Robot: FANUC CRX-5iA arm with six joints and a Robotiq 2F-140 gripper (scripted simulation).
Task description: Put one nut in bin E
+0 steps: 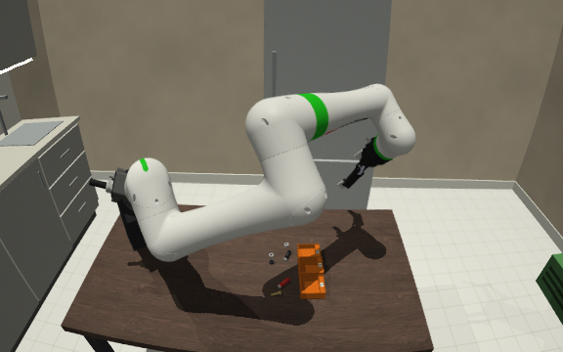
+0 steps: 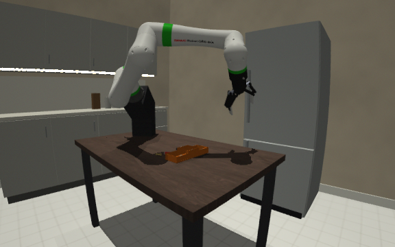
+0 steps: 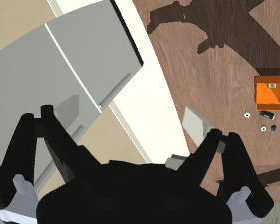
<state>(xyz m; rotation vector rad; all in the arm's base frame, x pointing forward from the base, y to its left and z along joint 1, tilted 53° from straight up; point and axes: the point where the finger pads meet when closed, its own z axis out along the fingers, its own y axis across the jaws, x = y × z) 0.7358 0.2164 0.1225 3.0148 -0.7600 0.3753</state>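
Right now the red piece is 34 cm behind my hand, 26 cm to the right of it and 25 cm below it. From my hand the other things lie so: dark cylinder: 28 cm behind, 13 cm to the right, 25 cm below; yellow screw: 37 cm behind, 30 cm to the right, 26 cm below.
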